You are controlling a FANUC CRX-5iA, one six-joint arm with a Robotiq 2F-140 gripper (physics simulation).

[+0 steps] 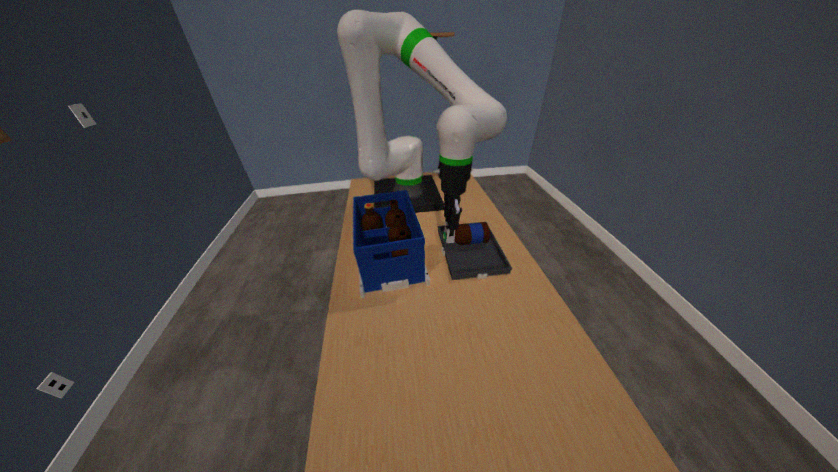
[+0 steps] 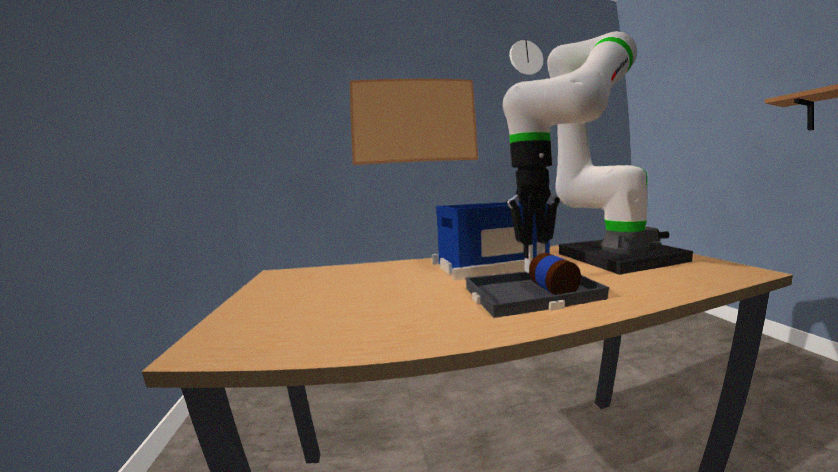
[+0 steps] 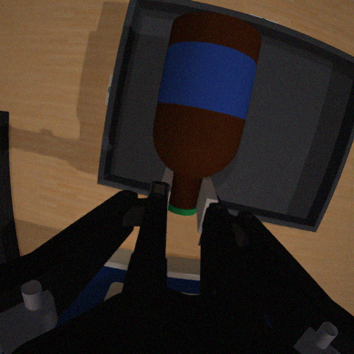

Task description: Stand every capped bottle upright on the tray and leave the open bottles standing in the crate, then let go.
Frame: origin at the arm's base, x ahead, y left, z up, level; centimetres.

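Seen in the pictures: gripper, fingertip midpoint: (image 1: 449, 239); arm's base, origin of the base link: (image 1: 409, 191) (image 2: 624, 248).
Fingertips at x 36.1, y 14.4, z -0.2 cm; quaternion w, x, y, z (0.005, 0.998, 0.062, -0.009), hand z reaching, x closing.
Note:
Pixels of each thing's middle, then the offset from my fingertips to it. Level surfaces: height alone.
- dark tray, body centre: (image 2: 534, 288) (image 1: 471, 247) dx +3.0, dy +7.5, dz -1.7 cm
- blue crate, body centre: (image 2: 492, 235) (image 1: 387, 237) dx +4.9, dy -20.9, dz +5.8 cm
- bottle with an orange-and-white top, body centre: (image 1: 372, 223) dx -3.2, dy -27.0, dz +5.6 cm
- brown bottle, body centre: (image 1: 399, 236) dx +4.2, dy -16.9, dz +5.6 cm
- wooden table, its level: dz -3.0 cm
A brown bottle with a blue label and green cap (image 1: 477, 233) (image 2: 545, 270) (image 3: 204, 80) lies on its side over the dark tray (image 1: 480, 272) (image 2: 497, 308) (image 3: 295, 110), its neck crossing the rim on the crate side. My gripper (image 1: 450, 233) (image 2: 535, 250) (image 3: 184, 182) points down and is shut on its neck. The blue crate (image 1: 391, 270) (image 2: 457, 237) stands beside the tray. In it stand a bottle with an orange-and-white top (image 1: 371, 220) at the back left, a brown bottle (image 1: 396, 219) at the back right and another (image 1: 398, 233) in front. Their lower parts are hidden.
The crate's near wall rises close beside my gripper. Small white brackets (image 1: 394, 284) (image 2: 556, 304) sit at the feet of crate and tray. The robot's black base plate (image 1: 431, 193) (image 2: 621, 257) is behind them on the wooden table (image 1: 463, 363) (image 2: 328, 316).

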